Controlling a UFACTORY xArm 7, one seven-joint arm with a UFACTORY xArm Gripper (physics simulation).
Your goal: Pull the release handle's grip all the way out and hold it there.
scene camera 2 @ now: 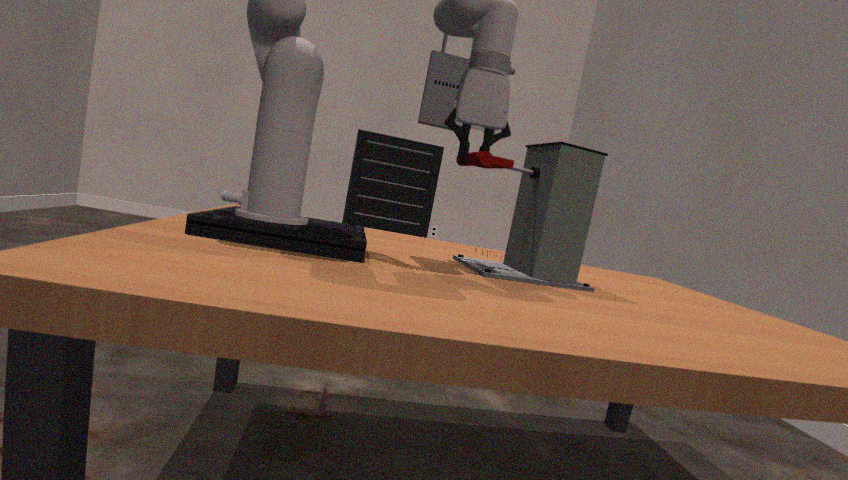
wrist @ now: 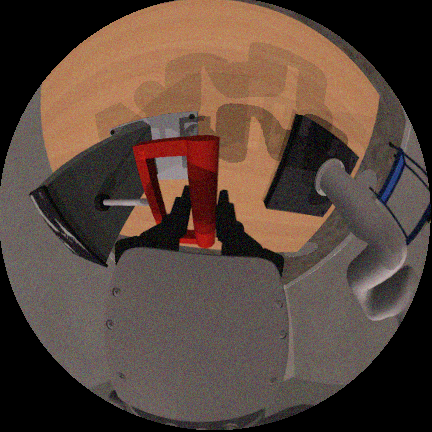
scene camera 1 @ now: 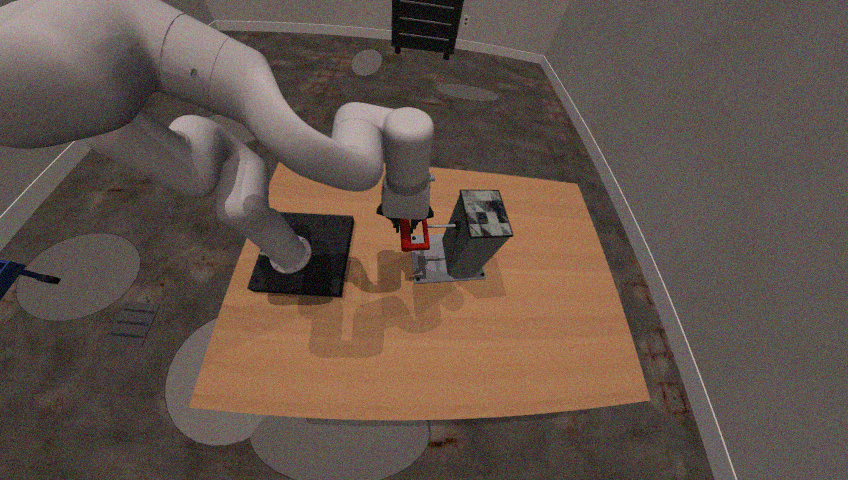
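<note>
The release handle is a red frame (scene camera 1: 415,246) (scene camera 2: 490,160) (wrist: 161,149) with a thick round grip bar on the side away from the housing. A thin light rod (scene camera 1: 442,226) (scene camera 2: 523,170) (wrist: 124,202) joins it to the tall grey-green housing (scene camera 1: 465,252) (scene camera 2: 559,220) (wrist: 75,192), and a length of rod shows between them. My gripper (scene camera 1: 405,228) (scene camera 2: 474,155) (wrist: 204,198) points down and is shut on the grip bar, one finger inside the frame's opening and one outside. Part of the bar is hidden by the fingers in the scene views.
The housing stands on a grey base plate (scene camera 1: 440,275) (scene camera 2: 505,273) (wrist: 170,124) on the wooden table (scene camera 1: 476,356) (scene camera 2: 416,327). The arm's black base block (scene camera 1: 326,261) (scene camera 2: 285,236) (wrist: 295,175) is across from the housing. A dark cabinet (scene camera 1: 425,24) (scene camera 2: 392,184) stands on the floor beyond the table.
</note>
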